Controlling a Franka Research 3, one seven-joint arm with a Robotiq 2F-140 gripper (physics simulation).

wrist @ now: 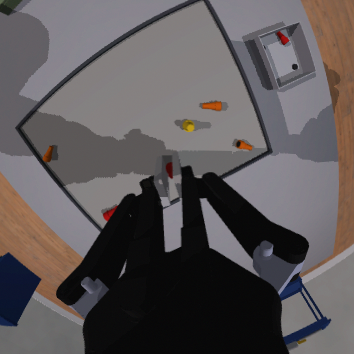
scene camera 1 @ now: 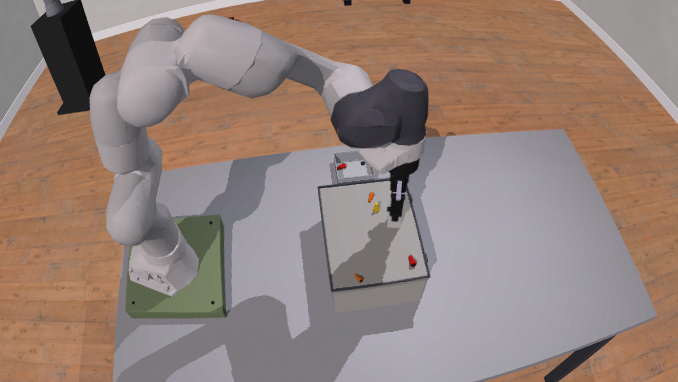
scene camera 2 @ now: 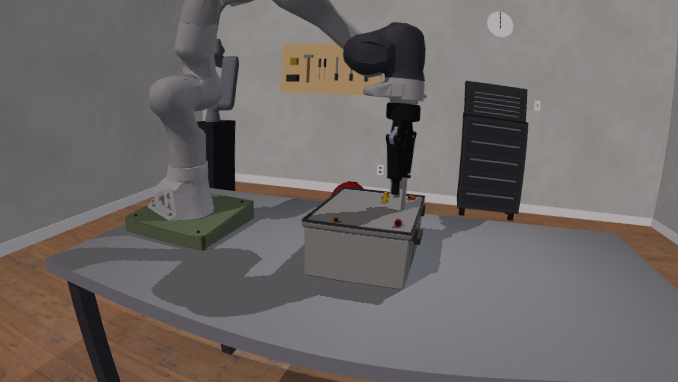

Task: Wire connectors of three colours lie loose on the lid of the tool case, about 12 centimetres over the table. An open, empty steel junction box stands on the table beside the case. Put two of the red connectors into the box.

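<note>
My gripper (scene camera 1: 394, 221) (scene camera 2: 398, 201) (wrist: 169, 164) is low at the lid (scene camera 1: 348, 230) (scene camera 2: 327, 212) (wrist: 125, 90), near its right edge in scene camera 1. It is shut on a red connector (wrist: 169, 170), partly hidden between the pads. Another red connector (scene camera 1: 412, 260) (scene camera 2: 398, 223) (wrist: 109, 214) lies near the lid's front right corner. A third red connector (scene camera 1: 341, 166) (wrist: 283, 38) is inside the steel junction box (scene camera 1: 355, 179) (wrist: 303, 47), beyond the case's back edge.
A yellow connector (scene camera 1: 376, 207) (scene camera 2: 385, 198) (wrist: 188, 126) stands near the gripper. Orange connectors lie at the back (scene camera 1: 371, 197) (wrist: 212, 105), by the back right corner (scene camera 2: 411, 197) (wrist: 244, 145) and front left (scene camera 1: 358, 277) (scene camera 2: 335, 219) (wrist: 48, 153). The tool case (scene camera 1: 380, 296) (scene camera 2: 355, 255) raises the lid above the table.
</note>
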